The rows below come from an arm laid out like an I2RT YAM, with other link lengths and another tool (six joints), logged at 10 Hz.
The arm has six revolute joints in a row. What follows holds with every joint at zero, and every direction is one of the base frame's.
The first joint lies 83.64 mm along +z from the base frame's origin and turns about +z.
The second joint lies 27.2 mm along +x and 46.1 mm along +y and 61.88 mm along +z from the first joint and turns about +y.
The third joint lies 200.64 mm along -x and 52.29 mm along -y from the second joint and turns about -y.
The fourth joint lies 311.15 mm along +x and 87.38 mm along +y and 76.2 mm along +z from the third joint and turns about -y.
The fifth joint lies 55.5 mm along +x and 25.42 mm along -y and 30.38 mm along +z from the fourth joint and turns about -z.
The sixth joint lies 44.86 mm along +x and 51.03 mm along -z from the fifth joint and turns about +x.
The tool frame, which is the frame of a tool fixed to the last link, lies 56 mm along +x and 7 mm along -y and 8 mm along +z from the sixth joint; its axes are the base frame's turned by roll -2.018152, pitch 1.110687 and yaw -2.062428 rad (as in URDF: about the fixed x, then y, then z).
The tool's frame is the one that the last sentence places.
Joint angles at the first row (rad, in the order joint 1, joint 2, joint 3, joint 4, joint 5, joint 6):
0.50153, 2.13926, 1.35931, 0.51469, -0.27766, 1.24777
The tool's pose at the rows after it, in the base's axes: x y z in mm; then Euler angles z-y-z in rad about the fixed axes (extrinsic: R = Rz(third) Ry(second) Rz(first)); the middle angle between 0 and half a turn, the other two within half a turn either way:
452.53, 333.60, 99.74, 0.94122, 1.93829, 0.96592
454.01, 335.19, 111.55, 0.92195, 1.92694, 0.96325
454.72, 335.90, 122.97, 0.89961, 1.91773, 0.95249
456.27, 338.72, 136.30, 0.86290, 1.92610, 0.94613
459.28, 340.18, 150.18, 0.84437, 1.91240, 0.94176
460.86, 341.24, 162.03, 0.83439, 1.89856, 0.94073
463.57, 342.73, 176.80, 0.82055, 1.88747, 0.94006
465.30, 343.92, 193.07, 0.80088, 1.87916, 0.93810
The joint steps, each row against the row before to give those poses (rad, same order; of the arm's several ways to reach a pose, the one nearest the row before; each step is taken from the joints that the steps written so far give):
0.00158, -0.01657, 0.01927, -0.01874, -0.00154, -0.01688
0.00127, -0.01707, 0.01042, -0.01260, -0.00016, -0.01193
0.00207, -0.02027, 0.00517, -0.01174, 0.00834, -0.01382
0.00426, -0.01437, 0.02666, -0.04334, 0.00565, -0.03562
-0.00031, -0.01084, 0.02381, -0.01771, -0.00008, -0.01068
0.00000, -0.01183, 0.01620, -0.01237, -0.00167, -0.00328
-0.00049, -0.00918, 0.02991, -0.02573, -0.00280, -0.00825
0.00013, -0.01324, 0.02982, -0.03161, -0.00160, -0.01456

